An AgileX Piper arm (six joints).
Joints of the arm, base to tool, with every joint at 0 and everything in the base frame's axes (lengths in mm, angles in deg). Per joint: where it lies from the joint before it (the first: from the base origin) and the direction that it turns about. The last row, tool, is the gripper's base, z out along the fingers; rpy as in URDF.
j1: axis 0 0 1 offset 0.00 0.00 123.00
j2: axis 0 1 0 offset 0.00 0.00 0.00
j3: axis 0 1 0 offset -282.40 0.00 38.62
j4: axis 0.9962 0 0.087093 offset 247.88 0.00 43.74
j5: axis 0 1 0 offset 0.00 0.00 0.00
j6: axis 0.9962 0 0.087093 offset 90.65 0.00 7.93
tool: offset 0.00 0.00 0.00 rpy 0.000 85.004 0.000
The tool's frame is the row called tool.
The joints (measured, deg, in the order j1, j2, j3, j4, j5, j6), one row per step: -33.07, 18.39, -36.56, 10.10, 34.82, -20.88; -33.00, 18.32, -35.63, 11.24, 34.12, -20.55; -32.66, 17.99, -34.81, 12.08, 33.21, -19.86; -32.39, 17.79, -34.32, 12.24, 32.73, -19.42; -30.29, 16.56, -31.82, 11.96, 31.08, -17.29; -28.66, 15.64, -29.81, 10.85, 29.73, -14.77; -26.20, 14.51, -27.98, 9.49, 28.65, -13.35; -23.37, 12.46, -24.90, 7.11, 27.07, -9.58; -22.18, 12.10, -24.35, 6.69, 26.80, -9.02; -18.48, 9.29, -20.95, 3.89, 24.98, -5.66
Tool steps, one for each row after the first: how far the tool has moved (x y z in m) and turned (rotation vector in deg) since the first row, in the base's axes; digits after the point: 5 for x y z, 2 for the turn. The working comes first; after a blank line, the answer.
Tool pose at each row, in the base's axes (x y z in m, rotation vector in deg; the steps are taken from these numbers as rounded here): 0.05097, -0.02232, 0.34996, 14.10, 101.69, -27.90; 0.05271, -0.02237, 0.34622, 14.84, 101.48, -26.41; 0.05340, -0.02184, 0.34360, 15.51, 100.72, -24.97; 0.05367, -0.02170, 0.34188, 15.77, 100.42, -24.38; 0.05411, -0.02033, 0.33182, 15.95, 99.83, -21.84; 0.05434, -0.02002, 0.32350, 16.51, 99.46, -20.14; 0.05390, -0.01851, 0.31590, 15.18, 99.32, -18.89; 0.05237, -0.01705, 0.30283, 15.11, 98.80, -16.74; 0.05234, -0.01618, 0.30047, 14.40, 98.80, -15.92; 0.04965, -0.01384, 0.28655, 12.81, 97.78, -13.87

0.00174, -0.00005, -0.00374, 1.30, -0.60, 0.32; 0.00243, 0.00048, -0.00636, 2.40, -1.70, 0.68; 0.00270, 0.00062, -0.00808, 2.85, -2.14, 0.84; 0.00314, 0.00199, -0.01814, 4.47, -3.22, 2.13; 0.00337, 0.00230, -0.02646, 5.80, -3.96, 2.69; 0.00293, 0.00381, -0.03406, 5.89, -4.17, 4.29; 0.00140, 0.00527, -0.04713, 7.16, -5.04, 5.54; 0.00137, 0.00614, -0.04949, 7.33, -5.09, 6.48; -0.00132, 0.00848, -0.06341, 7.63, -6.22, 8.75
